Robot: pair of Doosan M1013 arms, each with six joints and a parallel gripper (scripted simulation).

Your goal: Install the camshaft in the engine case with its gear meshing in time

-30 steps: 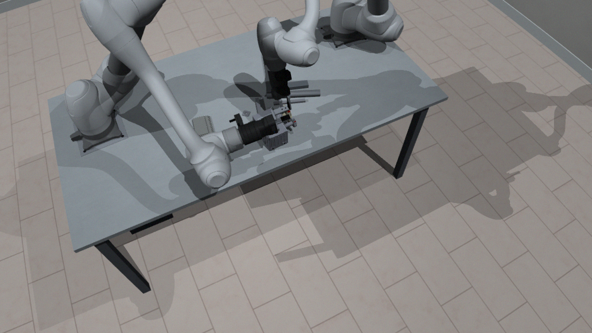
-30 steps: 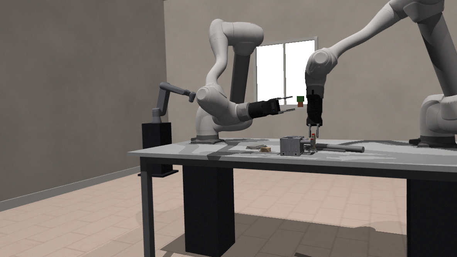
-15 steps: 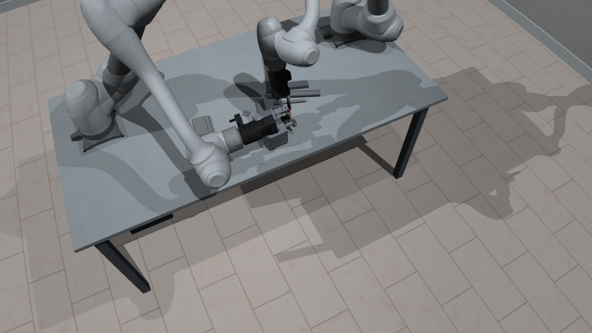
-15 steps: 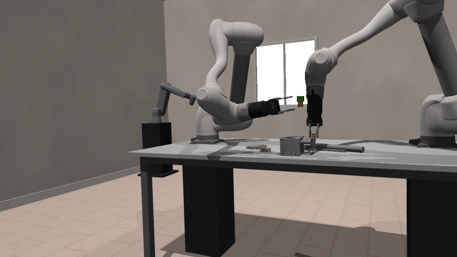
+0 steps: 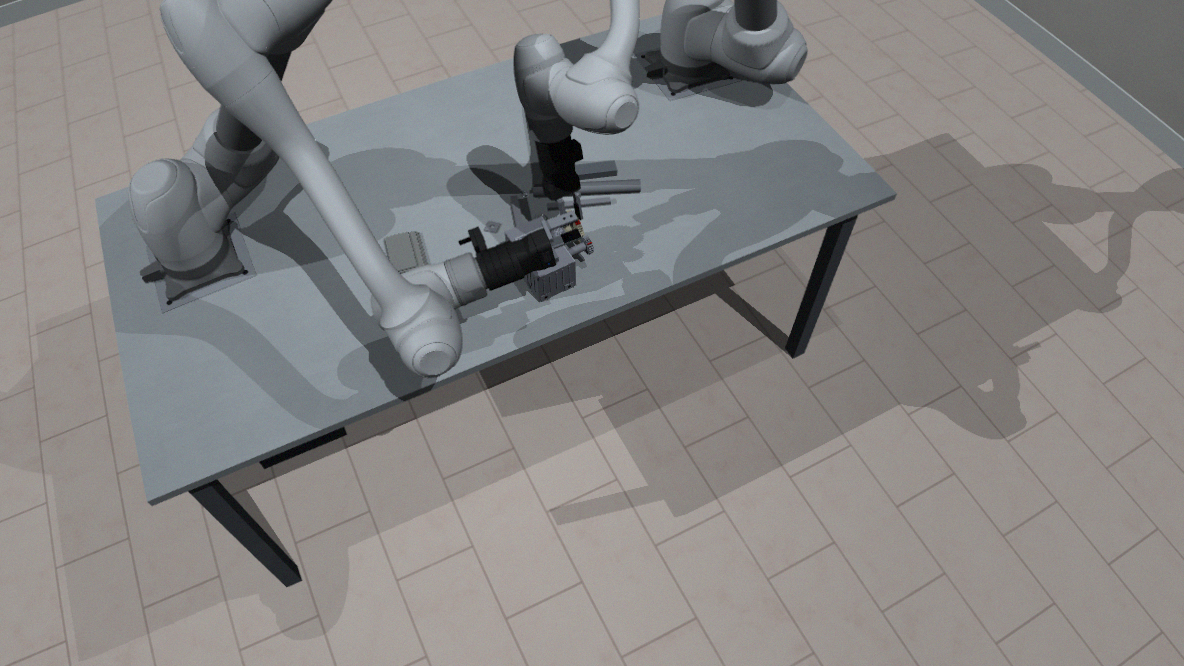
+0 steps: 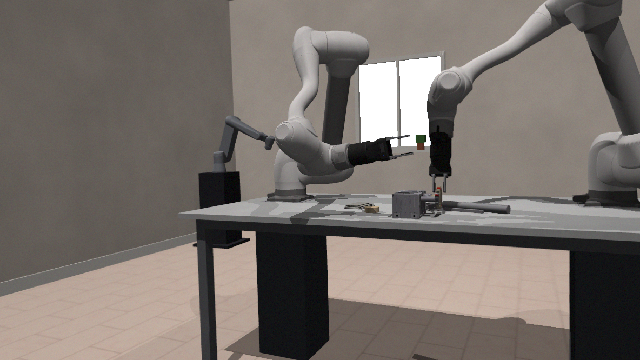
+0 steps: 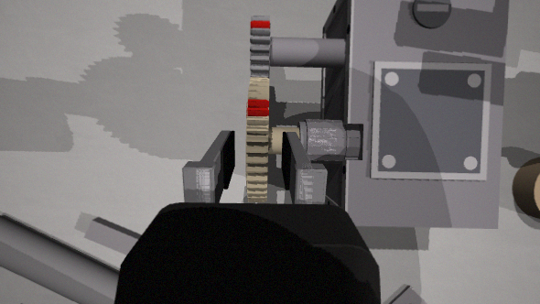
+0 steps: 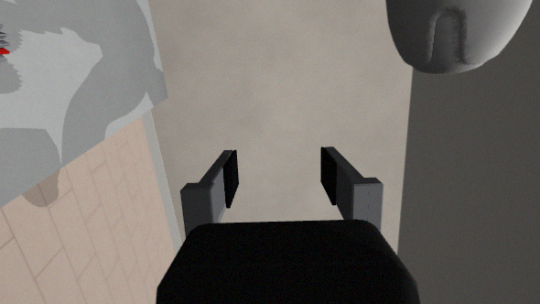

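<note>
My left gripper is now 70 mm short of the small crank gear and 30 mm above it. The rest, counted from my left hand: round tan block 30 mm behind, 250 mm to the right, 90 mm below; then thin bar 90 mm behind, 70 mm to the left, 90 mm below; then small square plate 140 mm behind, 130 mm to the right, 100 mm below.
</note>
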